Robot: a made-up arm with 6 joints. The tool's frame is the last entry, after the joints.
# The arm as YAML. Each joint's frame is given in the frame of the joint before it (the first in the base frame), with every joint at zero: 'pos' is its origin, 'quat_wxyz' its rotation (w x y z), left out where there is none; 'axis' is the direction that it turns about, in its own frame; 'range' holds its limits. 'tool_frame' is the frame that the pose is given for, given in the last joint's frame.
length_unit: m
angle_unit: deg
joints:
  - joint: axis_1
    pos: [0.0, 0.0, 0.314]
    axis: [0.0, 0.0, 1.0]
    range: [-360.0, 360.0]
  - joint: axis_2
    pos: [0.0, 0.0, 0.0]
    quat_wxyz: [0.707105, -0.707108, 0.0, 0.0]
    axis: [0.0, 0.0, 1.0]
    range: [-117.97, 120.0]
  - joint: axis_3
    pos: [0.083, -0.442, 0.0]
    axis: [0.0, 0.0, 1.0]
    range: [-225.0, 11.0]
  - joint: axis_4
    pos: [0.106, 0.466, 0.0]
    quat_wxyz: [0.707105, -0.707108, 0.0, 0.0]
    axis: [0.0, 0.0, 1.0]
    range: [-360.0, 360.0]
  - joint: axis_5
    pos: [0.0, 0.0, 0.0]
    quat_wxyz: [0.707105, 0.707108, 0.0, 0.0]
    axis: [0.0, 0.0, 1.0]
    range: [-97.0, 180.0]
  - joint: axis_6
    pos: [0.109, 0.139, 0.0]
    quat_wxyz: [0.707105, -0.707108, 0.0, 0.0]
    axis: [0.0, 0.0, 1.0]
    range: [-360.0, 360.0]
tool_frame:
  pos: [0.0, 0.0, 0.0]
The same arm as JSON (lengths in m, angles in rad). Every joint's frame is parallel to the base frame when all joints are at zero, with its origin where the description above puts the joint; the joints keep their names.
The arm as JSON. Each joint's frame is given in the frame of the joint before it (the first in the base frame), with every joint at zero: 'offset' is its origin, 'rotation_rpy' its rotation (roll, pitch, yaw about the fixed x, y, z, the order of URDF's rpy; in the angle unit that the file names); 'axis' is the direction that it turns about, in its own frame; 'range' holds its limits. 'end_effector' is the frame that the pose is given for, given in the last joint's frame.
{"length_unit": "m", "angle_unit": "rad", "chain": [
  {"id": "axis_1", "offset": [0.0, 0.0, 0.314], "rotation_rpy": [0.0, 0.0, 0.0], "axis": "+z", "range": [-6.2832, 6.2832]},
  {"id": "axis_2", "offset": [0.0, 0.0, 0.0], "rotation_rpy": [0.0, 0.0, 0.0], "axis": "+y", "range": [-2.059, 2.0944]},
  {"id": "axis_3", "offset": [0.083, 0.0, 0.442], "rotation_rpy": [0.0, 0.0, 0.0], "axis": "+y", "range": [-3.927, 0.192]},
  {"id": "axis_4", "offset": [0.106, 0.0, -0.466], "rotation_rpy": [0.0, 0.0, 0.0], "axis": "-z", "range": [-6.2832, 6.2832]},
  {"id": "axis_5", "offset": [0.0, 0.0, 0.0], "rotation_rpy": [0.0, 0.0, 0.0], "axis": "+y", "range": [-1.693, 3.1416]},
  {"id": "axis_6", "offset": [0.109, 0.0, -0.139], "rotation_rpy": [0.0, 0.0, 0.0], "axis": "-z", "range": [-6.2832, 6.2832]}
], "end_effector": {"offset": [0.0, 0.0, 0.0], "rotation_rpy": [3.1416, 0.0, 0.0]}}

